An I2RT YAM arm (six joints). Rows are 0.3 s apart.
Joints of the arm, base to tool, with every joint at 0 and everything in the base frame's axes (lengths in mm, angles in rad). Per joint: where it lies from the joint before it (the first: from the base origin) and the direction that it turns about. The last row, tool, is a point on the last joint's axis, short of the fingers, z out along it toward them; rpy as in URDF.
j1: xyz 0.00 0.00 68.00 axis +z
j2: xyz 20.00 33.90 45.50 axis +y
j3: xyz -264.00 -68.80 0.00 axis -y
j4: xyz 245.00 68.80 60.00 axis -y
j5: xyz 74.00 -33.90 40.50 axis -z
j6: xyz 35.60 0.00 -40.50 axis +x
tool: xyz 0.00 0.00 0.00 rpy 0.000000 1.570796 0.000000
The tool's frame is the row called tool.
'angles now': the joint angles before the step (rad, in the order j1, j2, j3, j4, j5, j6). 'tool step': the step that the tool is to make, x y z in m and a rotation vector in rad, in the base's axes. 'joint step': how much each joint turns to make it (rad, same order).
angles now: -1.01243, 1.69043, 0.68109, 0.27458, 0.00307, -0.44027
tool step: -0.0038, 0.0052, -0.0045, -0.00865, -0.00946, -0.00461
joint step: -0.00152, -0.00620, -0.03815, 0.04428, 0.00001, 0.00463
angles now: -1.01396, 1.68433, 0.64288, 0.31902, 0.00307, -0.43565
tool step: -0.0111, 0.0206, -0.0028, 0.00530, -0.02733, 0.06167
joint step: -0.00310, -0.07064, -0.09994, 0.03852, -0.06590, -0.02301
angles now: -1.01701, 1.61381, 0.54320, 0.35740, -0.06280, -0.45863
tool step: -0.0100, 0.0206, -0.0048, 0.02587, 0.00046, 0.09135
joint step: -0.00170, -0.06566, -0.08292, -0.01033, -0.07831, -0.05224
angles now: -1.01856, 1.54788, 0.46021, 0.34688, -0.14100, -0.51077
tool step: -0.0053, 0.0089, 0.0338, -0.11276, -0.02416, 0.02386
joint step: 0.00167, -0.17803, -0.01083, -0.06461, 0.00748, -0.04435
